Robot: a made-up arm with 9 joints. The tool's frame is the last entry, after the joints.
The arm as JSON. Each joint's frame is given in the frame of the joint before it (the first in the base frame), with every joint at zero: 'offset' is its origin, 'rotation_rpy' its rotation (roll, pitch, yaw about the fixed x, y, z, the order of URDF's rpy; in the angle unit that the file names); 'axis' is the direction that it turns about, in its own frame. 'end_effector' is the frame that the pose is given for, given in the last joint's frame.
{
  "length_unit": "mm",
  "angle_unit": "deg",
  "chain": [
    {
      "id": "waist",
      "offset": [
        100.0,
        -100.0,
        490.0
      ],
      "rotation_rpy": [
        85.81,
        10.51,
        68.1
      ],
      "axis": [
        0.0,
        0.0,
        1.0
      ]
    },
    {
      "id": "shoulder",
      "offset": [
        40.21,
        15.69,
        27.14
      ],
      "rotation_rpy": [
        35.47,
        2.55,
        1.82
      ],
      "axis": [
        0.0,
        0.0,
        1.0
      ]
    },
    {
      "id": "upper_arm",
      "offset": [
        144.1,
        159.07,
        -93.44
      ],
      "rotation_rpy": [
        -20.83,
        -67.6,
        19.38
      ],
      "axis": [
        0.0,
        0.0,
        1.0
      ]
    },
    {
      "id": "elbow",
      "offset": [
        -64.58,
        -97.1,
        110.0
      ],
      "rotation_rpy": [
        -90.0,
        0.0,
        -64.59
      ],
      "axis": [
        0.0,
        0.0,
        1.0
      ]
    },
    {
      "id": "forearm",
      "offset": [
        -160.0,
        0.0,
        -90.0
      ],
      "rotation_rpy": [
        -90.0,
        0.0,
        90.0
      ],
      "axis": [
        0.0,
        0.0,
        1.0
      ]
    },
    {
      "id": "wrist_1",
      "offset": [
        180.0,
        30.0,
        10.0
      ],
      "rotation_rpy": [
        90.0,
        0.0,
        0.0
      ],
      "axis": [
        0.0,
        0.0,
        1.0
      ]
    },
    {
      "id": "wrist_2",
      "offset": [
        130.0,
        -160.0,
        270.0
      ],
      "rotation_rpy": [
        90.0,
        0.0,
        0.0
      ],
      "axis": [
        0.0,
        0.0,
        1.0
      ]
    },
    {
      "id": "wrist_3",
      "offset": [
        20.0,
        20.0,
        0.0
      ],
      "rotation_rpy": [
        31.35,
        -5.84,
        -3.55
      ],
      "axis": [
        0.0,
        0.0,
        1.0
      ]
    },
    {
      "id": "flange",
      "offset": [
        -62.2,
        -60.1,
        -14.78
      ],
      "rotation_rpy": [
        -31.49,
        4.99,
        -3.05
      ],
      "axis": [
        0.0,
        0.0,
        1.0
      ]
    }
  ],
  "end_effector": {
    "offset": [
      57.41,
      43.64,
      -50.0
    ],
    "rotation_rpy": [
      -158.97,
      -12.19,
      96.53
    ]
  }
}
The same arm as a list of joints. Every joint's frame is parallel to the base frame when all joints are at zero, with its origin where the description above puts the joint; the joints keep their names.
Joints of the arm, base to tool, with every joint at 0 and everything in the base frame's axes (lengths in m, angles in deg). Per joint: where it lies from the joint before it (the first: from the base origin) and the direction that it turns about. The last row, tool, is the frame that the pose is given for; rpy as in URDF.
waist: axis 0.930335 -0.359613 0.071803 origin 0.1 -0.1 0.49
shoulder: axis 0.776932 -0.356215 -0.519122 origin 0.04 0.03 0.01
upper_arm: axis -0.0001 -1 0 origin 0.06 0.16 0.16
elbow: axis 1 -0.0001 0 origin -0.1 -0.11 -0.06
forearm: axis 0 0 1 origin -0.09 0 0.16
wrist_1: axis 1 -0.0001 0 origin -0.03 0.18 0.01
wrist_2: axis 0 0 -1 origin 0.27 0.13 -0.16
wrist_3: axis -0.513887 -0.118897 -0.849579 origin 0.02 0.02 0
flange: axis 0.0001 0.0002 -1 origin -0.04 -0.06 0.05
tool: origin 0.04 0.06 0.05 rpy 21.04 12.18 -2.98

